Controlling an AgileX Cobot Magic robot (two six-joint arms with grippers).
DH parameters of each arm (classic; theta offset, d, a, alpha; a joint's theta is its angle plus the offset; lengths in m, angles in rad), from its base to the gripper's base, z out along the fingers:
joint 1: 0 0.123 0 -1.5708
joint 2: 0.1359 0 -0.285 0
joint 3: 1.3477 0 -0.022 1.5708
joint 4: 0 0.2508 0 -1.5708
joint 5: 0 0 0.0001 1.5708
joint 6: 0 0.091 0 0
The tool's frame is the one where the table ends.
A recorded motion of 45 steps. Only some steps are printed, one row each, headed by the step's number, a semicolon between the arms.
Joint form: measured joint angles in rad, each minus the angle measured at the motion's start. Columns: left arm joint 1, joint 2, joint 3, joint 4, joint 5, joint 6; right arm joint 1, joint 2, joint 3, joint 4, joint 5, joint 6.
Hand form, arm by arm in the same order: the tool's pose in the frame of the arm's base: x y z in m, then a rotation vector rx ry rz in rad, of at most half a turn. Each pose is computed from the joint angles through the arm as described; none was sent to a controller.
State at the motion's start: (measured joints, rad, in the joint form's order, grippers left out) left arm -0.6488 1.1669 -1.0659 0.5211 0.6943 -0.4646; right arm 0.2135 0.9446 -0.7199 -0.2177 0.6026 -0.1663
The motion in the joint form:
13: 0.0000 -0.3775 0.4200 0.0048 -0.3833 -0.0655; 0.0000 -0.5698 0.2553 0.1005 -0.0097 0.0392
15: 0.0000 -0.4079 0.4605 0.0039 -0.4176 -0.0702; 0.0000 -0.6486 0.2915 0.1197 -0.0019 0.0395
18: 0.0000 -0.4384 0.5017 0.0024 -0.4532 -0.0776; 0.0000 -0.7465 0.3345 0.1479 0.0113 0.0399
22: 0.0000 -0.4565 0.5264 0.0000 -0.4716 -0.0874; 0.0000 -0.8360 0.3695 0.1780 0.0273 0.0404
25: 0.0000 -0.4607 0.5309 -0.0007 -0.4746 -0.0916; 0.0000 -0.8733 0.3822 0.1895 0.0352 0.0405
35: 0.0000 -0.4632 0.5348 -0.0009 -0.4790 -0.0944; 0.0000 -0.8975 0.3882 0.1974 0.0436 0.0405
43: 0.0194 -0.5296 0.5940 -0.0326 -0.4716 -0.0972; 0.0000 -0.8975 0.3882 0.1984 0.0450 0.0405
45: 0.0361 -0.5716 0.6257 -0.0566 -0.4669 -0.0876; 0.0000 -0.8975 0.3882 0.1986 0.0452 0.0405
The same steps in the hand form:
13: 0.1402 -0.0887 0.3295 0.4836 1.8440 -0.3122; 0.0770 0.0106 0.2916 -0.3893 1.9447 -0.0719
15: 0.1345 -0.0863 0.3233 0.4872 1.8249 -0.3348; 0.0651 0.0090 0.2847 -0.3717 1.9136 -0.0501
18: 0.1288 -0.0840 0.3168 0.4883 1.8063 -0.3605; 0.0515 0.0074 0.2753 -0.3497 1.8765 -0.0181
22: 0.1255 -0.0825 0.3125 0.4827 1.8001 -0.3790; 0.0401 0.0065 0.2668 -0.3297 1.8420 0.0164
25: 0.1247 -0.0821 0.3118 0.4790 1.7993 -0.3843; 0.0356 0.0061 0.2635 -0.3224 1.8266 0.0297
35: 0.1242 -0.0820 0.3112 0.4775 1.7976 -0.3888; 0.0325 0.0059 0.2617 -0.3179 1.8177 0.0387
43: 0.1146 -0.0717 0.2997 0.4315 1.8132 -0.4010; 0.0324 0.0059 0.2616 -0.3178 1.8191 0.0397
45: 0.1090 -0.0653 0.2938 0.4040 1.8160 -0.4029; 0.0324 0.0060 0.2616 -0.3178 1.8193 0.0399

